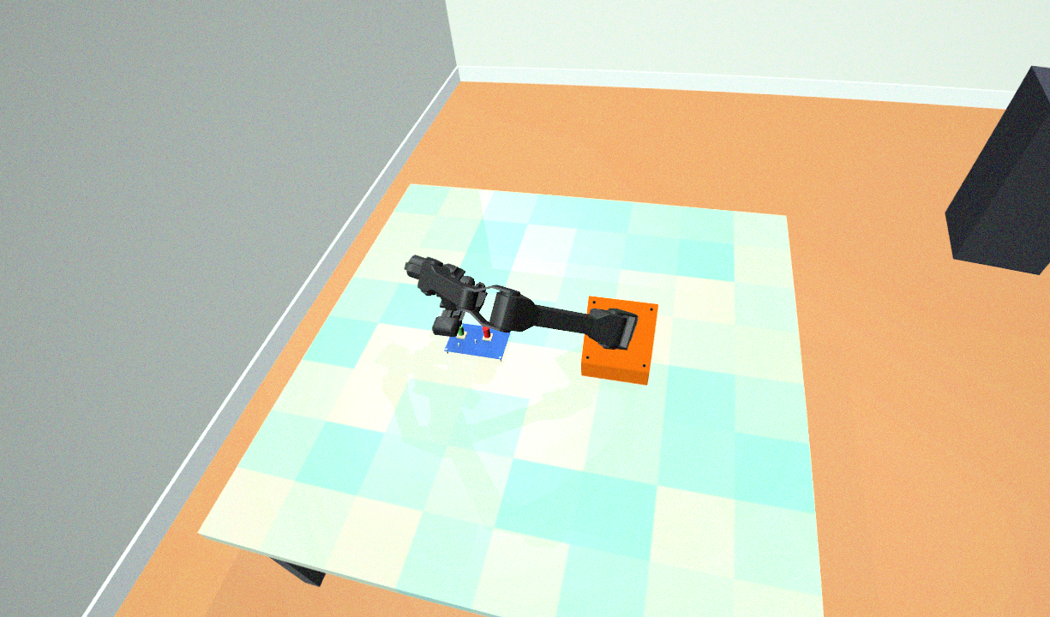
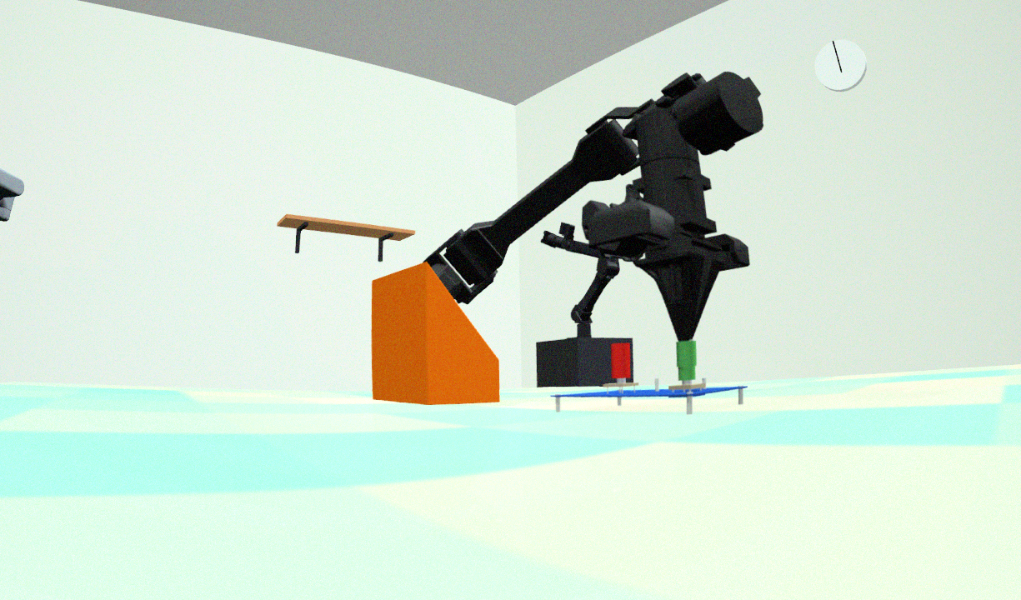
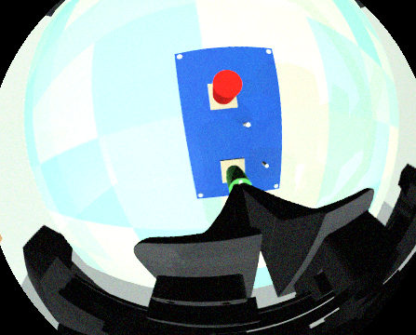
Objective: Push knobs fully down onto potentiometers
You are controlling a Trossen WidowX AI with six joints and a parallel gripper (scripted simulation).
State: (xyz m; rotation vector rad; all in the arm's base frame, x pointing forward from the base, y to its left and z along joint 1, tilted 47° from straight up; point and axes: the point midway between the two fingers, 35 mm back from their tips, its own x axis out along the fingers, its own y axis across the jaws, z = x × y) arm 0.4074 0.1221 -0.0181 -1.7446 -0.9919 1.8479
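Right now my gripper tip is 10 mm above the green knob. Also, from my gripper tip: red knob (70 mm behind, 20 mm below, 10 mm to the right).
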